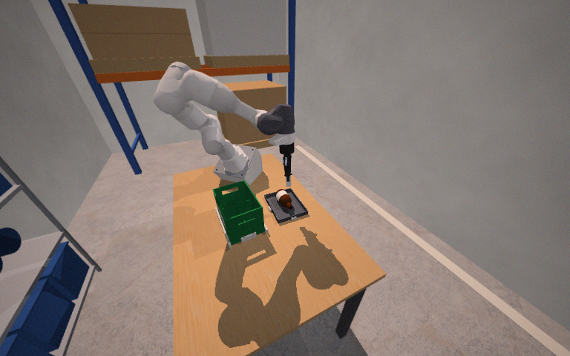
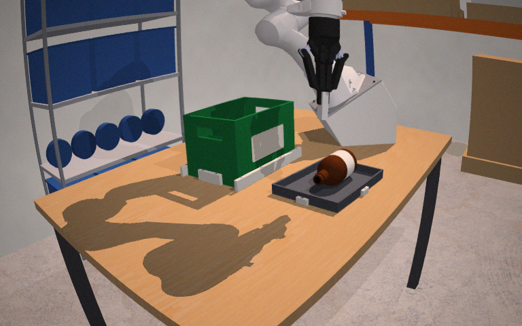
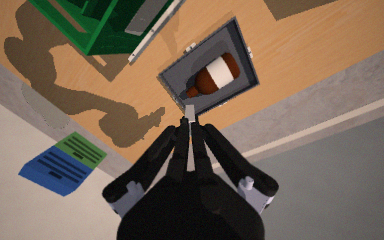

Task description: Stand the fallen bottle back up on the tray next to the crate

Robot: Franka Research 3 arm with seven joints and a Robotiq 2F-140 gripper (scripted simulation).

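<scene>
Now: hand 5 cm past the brown bottle and 17 cm above it. The rest, counted from my hand: dark tray (5 cm behind, 20 cm below); then green crate (4 cm behind, 29 cm to the right, 13 cm below).
</scene>
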